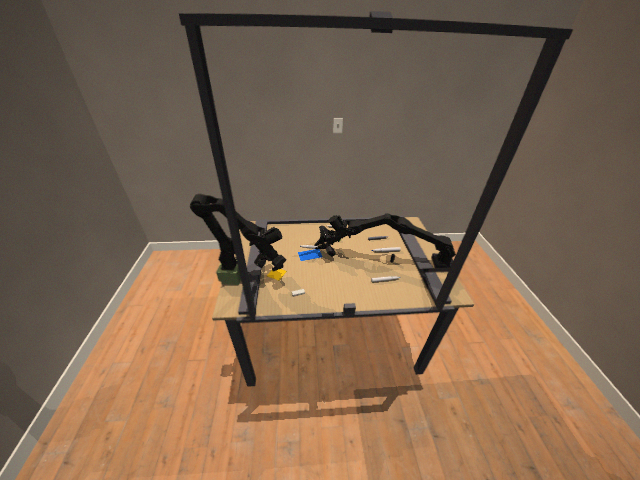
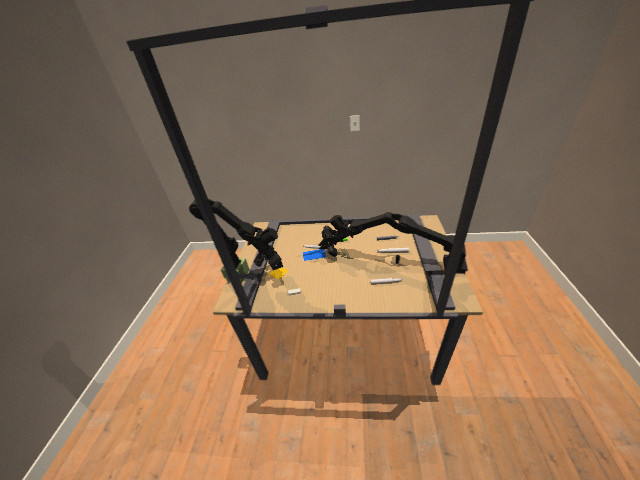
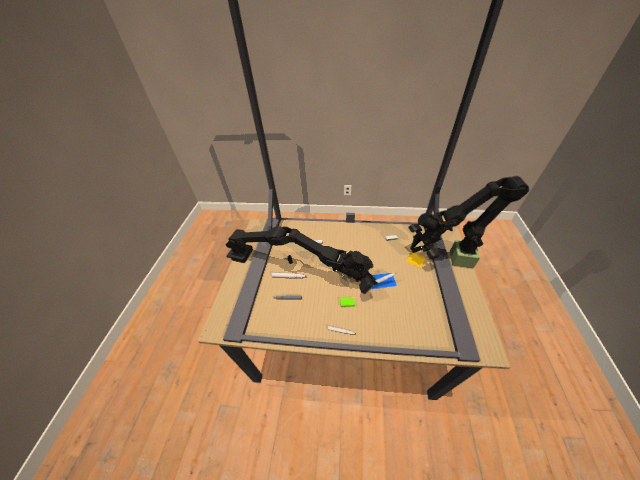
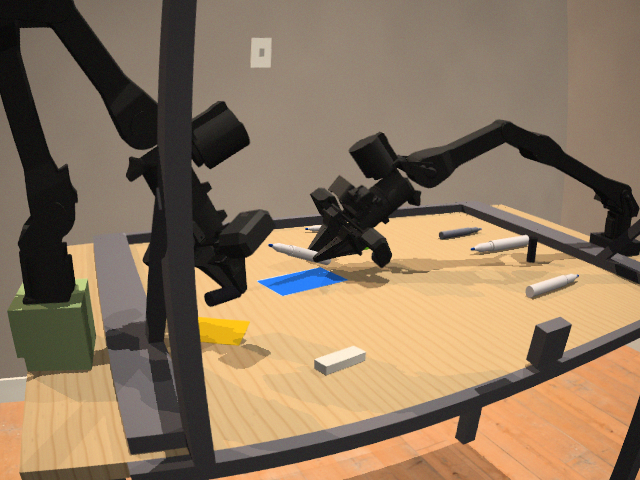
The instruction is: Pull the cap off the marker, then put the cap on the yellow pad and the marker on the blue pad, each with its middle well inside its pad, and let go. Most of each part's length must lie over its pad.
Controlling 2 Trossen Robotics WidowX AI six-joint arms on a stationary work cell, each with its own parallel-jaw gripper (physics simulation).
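Observation:
The yellow pad (image 1: 277, 274) (image 2: 279, 273) (image 3: 415, 259) (image 4: 222, 330) lies near the left arm. My left gripper (image 1: 270, 267) (image 2: 277, 267) (image 3: 423, 251) (image 4: 224, 295) is shut above the pad. It holds the cap, which is hidden by the dark fingers. The uncapped white marker (image 1: 307, 246) (image 2: 310, 246) (image 3: 385, 278) (image 4: 292, 251) has a blue tip and is apart from the cap. My right gripper (image 1: 318, 246) (image 3: 373, 283) (image 4: 321, 258) is shut on its rear part, holding it raised. The blue pad (image 1: 310, 255) (image 2: 313, 254) (image 3: 388, 284) (image 4: 310, 283) lies below it.
A white block (image 1: 298, 292) (image 4: 339, 360) lies near the front. White markers (image 4: 501, 243) (image 4: 550, 285), a dark grey marker (image 3: 287, 297) (image 4: 459, 232) and a small black upright piece (image 4: 531, 249) are at the right. A green block (image 3: 347, 302) lies behind the right gripper. Frame posts flank the table.

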